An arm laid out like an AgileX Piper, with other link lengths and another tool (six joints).
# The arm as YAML. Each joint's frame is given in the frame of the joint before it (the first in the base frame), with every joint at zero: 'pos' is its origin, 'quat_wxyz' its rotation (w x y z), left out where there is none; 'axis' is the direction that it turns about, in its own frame. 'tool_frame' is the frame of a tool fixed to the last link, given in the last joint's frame.
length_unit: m
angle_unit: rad
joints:
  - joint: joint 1
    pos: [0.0, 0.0, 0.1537]
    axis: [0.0, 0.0, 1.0]
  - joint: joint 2
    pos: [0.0, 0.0, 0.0]
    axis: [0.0, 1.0, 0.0]
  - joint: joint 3
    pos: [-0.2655, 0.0, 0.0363]
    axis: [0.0, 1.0, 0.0]
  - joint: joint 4
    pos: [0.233, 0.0, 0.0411]
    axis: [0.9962, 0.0, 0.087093]
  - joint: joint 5
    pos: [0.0, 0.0, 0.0]
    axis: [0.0, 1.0, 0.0]
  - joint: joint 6
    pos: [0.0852, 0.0, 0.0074]
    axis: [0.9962, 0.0, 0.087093]
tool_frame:
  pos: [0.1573, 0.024, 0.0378]
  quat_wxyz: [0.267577, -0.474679, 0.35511, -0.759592]
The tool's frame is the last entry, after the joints.
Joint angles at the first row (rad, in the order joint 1, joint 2, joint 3, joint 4, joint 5, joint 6):
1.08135, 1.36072, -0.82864, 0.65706, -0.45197, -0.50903
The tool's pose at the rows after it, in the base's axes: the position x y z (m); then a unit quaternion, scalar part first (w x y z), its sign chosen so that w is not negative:
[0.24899 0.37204 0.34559 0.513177 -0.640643 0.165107 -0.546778]
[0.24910 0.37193 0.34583 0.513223 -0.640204 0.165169 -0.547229]
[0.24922 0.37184 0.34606 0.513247 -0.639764 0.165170 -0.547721]
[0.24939 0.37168 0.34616 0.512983 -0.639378 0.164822 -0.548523]
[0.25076 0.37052 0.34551 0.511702 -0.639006 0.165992 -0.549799]
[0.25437 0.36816 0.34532 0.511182 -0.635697 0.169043 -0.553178]
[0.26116 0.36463 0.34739 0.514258 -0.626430 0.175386 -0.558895]
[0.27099 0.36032 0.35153 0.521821 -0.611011 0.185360 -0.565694]
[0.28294 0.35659 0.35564 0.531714 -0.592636 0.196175 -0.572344]
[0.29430 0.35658 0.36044 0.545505 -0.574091 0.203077 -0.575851]
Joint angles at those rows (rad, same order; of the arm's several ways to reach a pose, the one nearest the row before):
1.08136, 1.36074, -0.82866, 0.65707, -0.45318, -0.50934
1.08136, 1.36070, -0.82863, 0.65709, -0.45438, -0.50975
1.08135, 1.36075, -0.82865, 0.65703, -0.45560, -0.51023
1.08112, 1.36073, -0.82841, 0.65708, -0.45680, -0.51181
1.07763, 1.36096, -0.82573, 0.65514, -0.45959, -0.50980
1.06714, 1.36417, -0.82020, 0.63373, -0.47150, -0.48830
1.04567, 1.37368, -0.81369, 0.57796, -0.49916, -0.43066
1.01338, 1.39273, -0.80782, 0.49370, -0.54617, -0.33994
0.97462, 1.42483, -0.80677, 0.40279, -0.60795, -0.24031
0.93641, 1.46931, -0.82006, 0.31090, -0.67113, -0.14264

